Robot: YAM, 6 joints.
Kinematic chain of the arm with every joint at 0, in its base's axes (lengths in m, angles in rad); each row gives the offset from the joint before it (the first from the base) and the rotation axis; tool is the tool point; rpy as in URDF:
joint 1: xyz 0 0 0.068 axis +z
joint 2: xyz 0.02 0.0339 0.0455 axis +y
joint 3: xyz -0.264 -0.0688 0 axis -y
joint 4: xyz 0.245 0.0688 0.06 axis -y
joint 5: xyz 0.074 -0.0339 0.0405 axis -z
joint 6: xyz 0.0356 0 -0.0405 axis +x
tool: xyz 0 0 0 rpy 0 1.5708 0
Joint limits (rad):
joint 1: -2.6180..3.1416
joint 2: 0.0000..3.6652
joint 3: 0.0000..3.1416
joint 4: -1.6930..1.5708
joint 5: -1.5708..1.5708
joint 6: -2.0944..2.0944
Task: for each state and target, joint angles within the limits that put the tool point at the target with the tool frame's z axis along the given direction. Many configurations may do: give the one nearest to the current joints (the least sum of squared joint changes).
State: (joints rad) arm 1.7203 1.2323 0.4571 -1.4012 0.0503 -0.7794
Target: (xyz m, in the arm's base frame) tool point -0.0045 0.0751 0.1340 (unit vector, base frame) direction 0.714 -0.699 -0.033
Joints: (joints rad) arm 1.8616 1.8021 0.3893 -1.6911 0.5049 -0.7794
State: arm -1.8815 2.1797 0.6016 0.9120 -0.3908 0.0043
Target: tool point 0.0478 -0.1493 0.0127 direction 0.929 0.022 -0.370
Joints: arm -1.4729 2.0240 0.2196 0.4176 -1.1850 0.0043
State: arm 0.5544 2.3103 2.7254 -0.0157 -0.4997 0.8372
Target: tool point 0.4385 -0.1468 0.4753 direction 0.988 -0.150 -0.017
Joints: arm -0.3373 2.0210 2.3039 -0.3002 -0.1866 0.8372
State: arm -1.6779 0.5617 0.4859 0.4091 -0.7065 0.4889
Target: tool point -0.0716 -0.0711 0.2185 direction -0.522 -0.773 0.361
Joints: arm -2.4535 0.0021 0.0180 0.3679 -0.2688 0.4889
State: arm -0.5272 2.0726 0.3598 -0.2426 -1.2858 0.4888
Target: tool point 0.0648 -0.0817 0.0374 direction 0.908 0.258 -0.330
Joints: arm -1.2276 1.7447 0.0014 0.3599 -1.2282 0.4888
